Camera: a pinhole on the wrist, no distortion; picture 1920 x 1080 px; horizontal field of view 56.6 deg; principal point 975.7 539.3 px. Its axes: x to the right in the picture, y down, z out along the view. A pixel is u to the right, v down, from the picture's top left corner.
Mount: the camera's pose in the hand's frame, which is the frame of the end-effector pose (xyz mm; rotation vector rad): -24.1 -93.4 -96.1 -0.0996 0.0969 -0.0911
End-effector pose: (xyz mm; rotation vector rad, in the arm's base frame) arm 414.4 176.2 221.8 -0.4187 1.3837 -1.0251
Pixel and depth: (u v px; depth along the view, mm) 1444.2 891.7 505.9
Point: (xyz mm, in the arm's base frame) 761.5 -52.6 166.6
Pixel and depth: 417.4 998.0 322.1
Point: 643.3 188.7 295.3
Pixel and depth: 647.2 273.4 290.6
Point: 572.3 99.3 373.5
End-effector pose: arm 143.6 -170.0 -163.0 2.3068 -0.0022 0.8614
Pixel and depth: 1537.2 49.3 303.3
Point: 370.6 -148.0 -314.5
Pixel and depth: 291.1 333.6 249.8
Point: 182.8 -217.8 -363.1
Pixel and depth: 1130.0 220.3 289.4
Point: 302.7 -185.3 -327.0
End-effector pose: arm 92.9 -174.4 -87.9 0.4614 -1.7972 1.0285
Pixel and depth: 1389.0 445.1 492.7
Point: -126.4 -515.3 5.9
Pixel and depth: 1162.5 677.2 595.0
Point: -225.7 -550.9 -79.0
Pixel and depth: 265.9 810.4 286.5
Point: 39.8 -352.2 -206.7
